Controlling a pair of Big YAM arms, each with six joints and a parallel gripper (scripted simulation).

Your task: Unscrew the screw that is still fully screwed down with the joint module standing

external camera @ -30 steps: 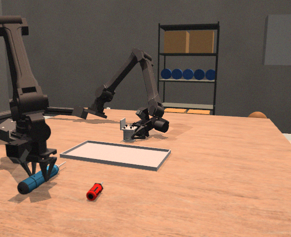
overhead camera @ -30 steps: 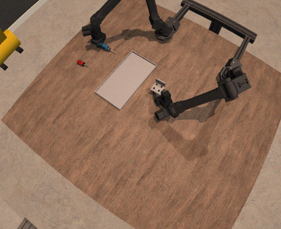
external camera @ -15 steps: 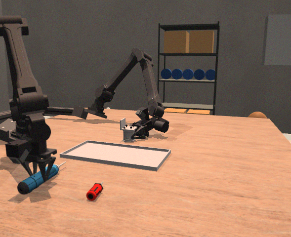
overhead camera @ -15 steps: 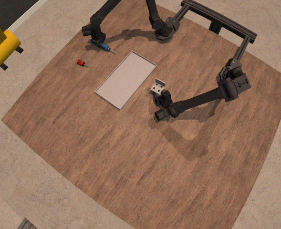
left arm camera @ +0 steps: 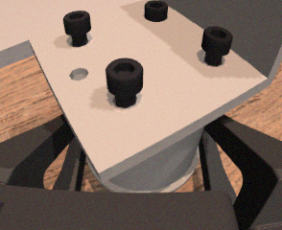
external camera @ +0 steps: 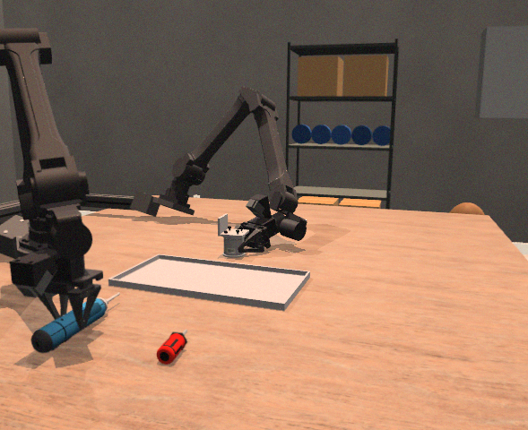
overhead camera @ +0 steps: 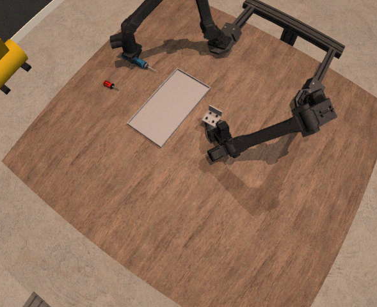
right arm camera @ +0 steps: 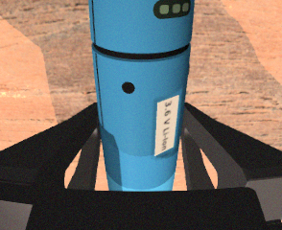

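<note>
Now: the joint module 10 mm above my left hand. The rest, counted from my left hand: shallow grey tray 220 mm to the right, 60 mm ahead, 20 mm below; pale l-shaped bracket 50 mm above; red manual screwdriver 550 mm to the right, 180 mm ahead, 10 mm below.
</note>
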